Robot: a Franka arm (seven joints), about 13 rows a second.
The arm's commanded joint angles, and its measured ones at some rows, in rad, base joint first. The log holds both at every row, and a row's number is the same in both.
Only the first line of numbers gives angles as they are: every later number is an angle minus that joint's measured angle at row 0.
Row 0, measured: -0.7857 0.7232 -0.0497 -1.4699 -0.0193 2.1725 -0.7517
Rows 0 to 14, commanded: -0.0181 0.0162 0.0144 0.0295 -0.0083 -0.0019 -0.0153; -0.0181 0.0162 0.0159 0.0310 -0.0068 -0.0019 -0.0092; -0.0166 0.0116 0.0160 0.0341 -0.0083 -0.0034 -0.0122; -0.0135 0.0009 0.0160 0.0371 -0.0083 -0.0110 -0.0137; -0.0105 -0.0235 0.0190 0.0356 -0.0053 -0.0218 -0.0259; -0.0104 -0.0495 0.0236 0.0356 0.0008 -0.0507 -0.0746; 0.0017 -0.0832 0.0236 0.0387 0.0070 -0.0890 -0.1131; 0.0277 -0.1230 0.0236 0.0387 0.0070 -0.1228 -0.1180; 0.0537 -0.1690 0.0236 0.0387 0.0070 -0.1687 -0.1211; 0.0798 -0.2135 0.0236 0.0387 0.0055 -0.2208 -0.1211; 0.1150 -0.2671 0.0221 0.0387 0.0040 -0.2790 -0.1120; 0.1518 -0.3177 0.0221 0.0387 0.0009 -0.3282 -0.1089; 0.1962 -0.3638 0.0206 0.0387 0.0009 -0.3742 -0.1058; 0.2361 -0.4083 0.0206 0.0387 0.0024 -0.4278 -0.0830; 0.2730 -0.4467 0.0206 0.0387 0.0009 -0.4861 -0.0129
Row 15, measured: 0.2152 -0.3642 0.0316 0.0727 0.0012 -0.4145 -0.0751
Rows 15 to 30, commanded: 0.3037 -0.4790 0.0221 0.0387 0.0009 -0.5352 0.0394; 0.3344 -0.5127 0.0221 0.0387 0.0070 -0.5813 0.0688; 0.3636 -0.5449 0.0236 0.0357 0.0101 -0.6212 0.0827; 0.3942 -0.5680 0.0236 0.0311 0.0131 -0.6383 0.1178; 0.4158 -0.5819 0.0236 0.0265 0.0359 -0.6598 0.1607; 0.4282 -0.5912 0.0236 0.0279 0.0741 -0.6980 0.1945; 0.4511 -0.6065 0.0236 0.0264 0.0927 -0.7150 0.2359; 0.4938 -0.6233 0.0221 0.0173 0.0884 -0.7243 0.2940; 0.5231 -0.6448 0.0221 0.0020 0.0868 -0.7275 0.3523; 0.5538 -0.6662 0.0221 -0.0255 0.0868 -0.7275 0.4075; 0.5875 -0.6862 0.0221 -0.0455 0.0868 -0.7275 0.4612; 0.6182 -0.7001 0.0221 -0.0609 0.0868 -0.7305 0.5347; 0.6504 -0.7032 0.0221 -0.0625 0.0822 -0.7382 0.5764; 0.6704 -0.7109 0.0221 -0.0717 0.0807 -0.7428 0.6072; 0.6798 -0.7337 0.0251 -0.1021 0.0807 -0.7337 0.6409; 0.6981 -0.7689 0.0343 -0.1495 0.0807 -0.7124 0.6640
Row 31, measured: 0.6730 -0.6900 0.0363 -0.0555 0.0770 -0.7338 0.6153
